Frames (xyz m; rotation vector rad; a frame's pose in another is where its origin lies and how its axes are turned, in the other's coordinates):
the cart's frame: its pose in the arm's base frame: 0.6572 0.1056 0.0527 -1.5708 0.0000 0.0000
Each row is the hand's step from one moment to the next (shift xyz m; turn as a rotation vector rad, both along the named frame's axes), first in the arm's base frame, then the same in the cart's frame.
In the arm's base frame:
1: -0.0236 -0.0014 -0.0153 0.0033 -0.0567 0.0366
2: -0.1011 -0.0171 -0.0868 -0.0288 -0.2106 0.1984
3: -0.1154 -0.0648 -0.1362 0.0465 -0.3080 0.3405
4: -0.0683 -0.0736 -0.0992 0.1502 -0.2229 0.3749
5: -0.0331 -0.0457 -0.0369 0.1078 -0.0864 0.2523
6: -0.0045 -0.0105 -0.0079 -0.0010 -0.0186 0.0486
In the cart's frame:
1: -0.0236 0.0153 -0.0014 0.0033 -0.0366 -0.0567
2: -0.1011 0.0868 -0.0171 -0.0288 -0.1984 -0.2106
3: -0.1154 0.1362 -0.0648 0.0465 -0.3405 -0.3080
4: -0.0683 0.0992 -0.0736 0.1502 -0.3749 -0.2229
5: -0.0331 0.0369 -0.0457 0.1078 -0.2523 -0.0864
6: -0.0045 0.0079 -0.0105 -0.0010 -0.0486 -0.0186

